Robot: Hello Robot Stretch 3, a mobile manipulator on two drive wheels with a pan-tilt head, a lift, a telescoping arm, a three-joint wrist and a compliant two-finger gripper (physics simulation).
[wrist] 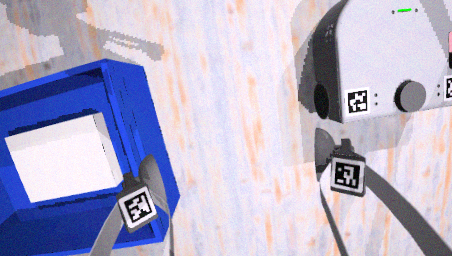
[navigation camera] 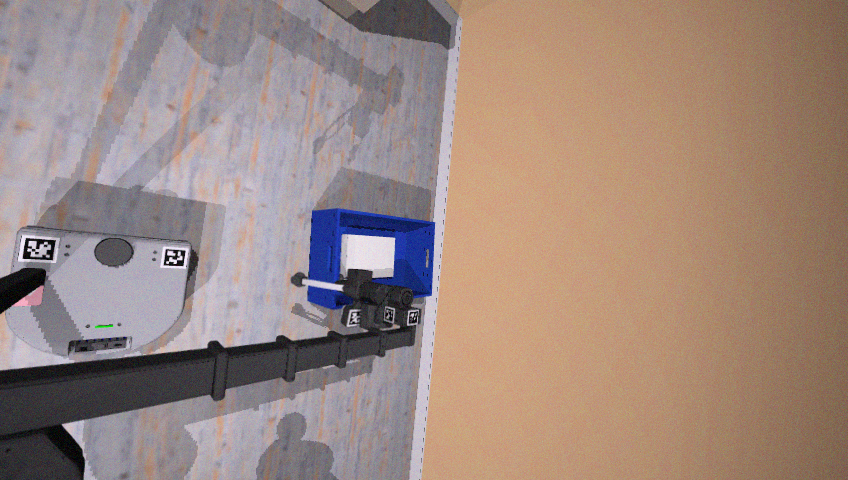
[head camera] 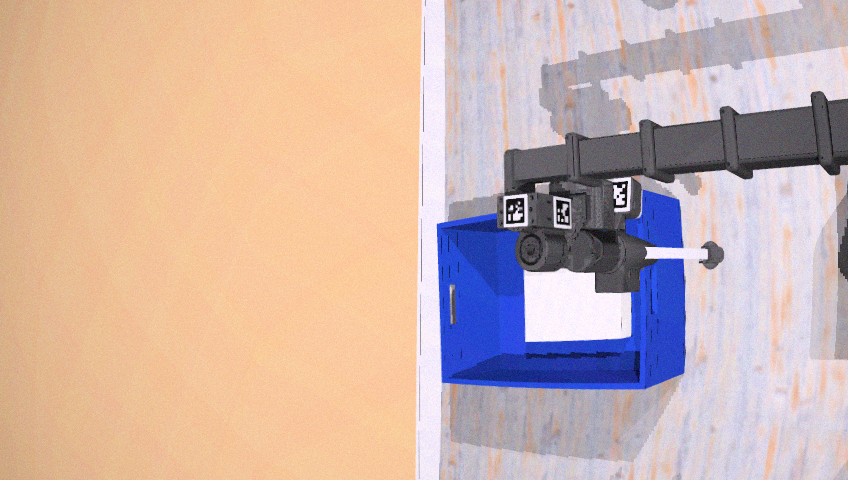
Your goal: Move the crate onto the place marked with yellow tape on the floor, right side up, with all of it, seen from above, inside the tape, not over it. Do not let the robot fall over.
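Places are measured from the robot's base along level axes (x ahead, y left, z up), in centimetres.
Pixels of known places: gripper, fingertip midpoint: [navigation camera: 317,279]; robot's base at its link origin: [navigation camera: 114,250].
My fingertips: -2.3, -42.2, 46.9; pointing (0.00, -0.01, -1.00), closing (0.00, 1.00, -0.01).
Observation:
Ahead of a thing's pixels: the offset from my fingertips to its top centre, as dx, dy, dz.
The blue crate @(+7.5, -49.9, -24.9) [head camera: 666,309] [navigation camera: 324,255] [wrist: 147,120] stands upright on the floor, open side up, one short side close to the wall. A white block @(+7.5, -49.9, -39.8) [head camera: 571,315] [navigation camera: 368,252] [wrist: 65,160] lies inside it. My gripper [head camera: 712,254] [navigation camera: 298,278] [wrist: 236,159] is open and holds nothing. The wrist hangs above the crate, and the fingers point back towards my base, past the crate's short side nearest the base. In the wrist view one fingertip overlaps that side and the other shows near the base. The yellow tape does not show in these views.
A tan wall [head camera: 208,237] [navigation camera: 624,237] with a white skirting board [head camera: 431,416] runs behind the crate. My base [navigation camera: 119,291] [wrist: 385,55] stands on the crate's other side. My extended arm [head camera: 684,145] [navigation camera: 178,380] reaches nearly to the wall. Shadows lie on the floor.

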